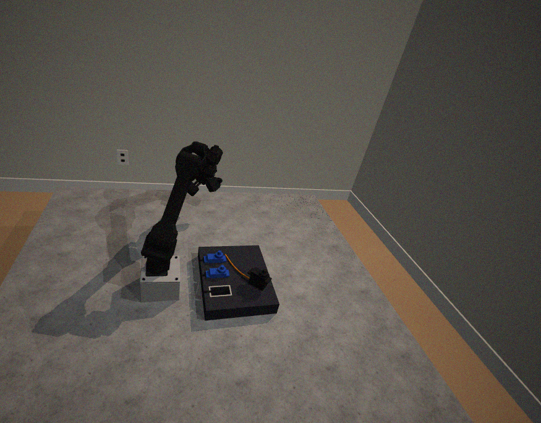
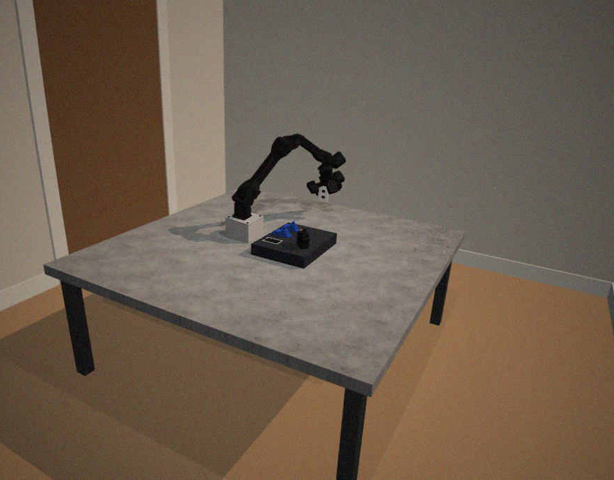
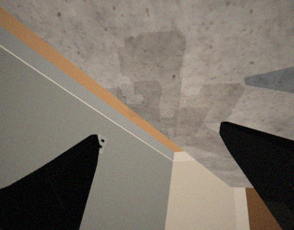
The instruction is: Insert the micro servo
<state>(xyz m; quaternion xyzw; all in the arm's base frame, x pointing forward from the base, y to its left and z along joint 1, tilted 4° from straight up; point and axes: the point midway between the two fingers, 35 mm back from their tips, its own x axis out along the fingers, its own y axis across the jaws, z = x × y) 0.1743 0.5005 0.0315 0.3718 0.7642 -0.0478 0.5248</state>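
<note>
The dark deck lies 14 cm ahead of my gripper tip, 53 cm to the right of it and 8 cm below it.
</note>
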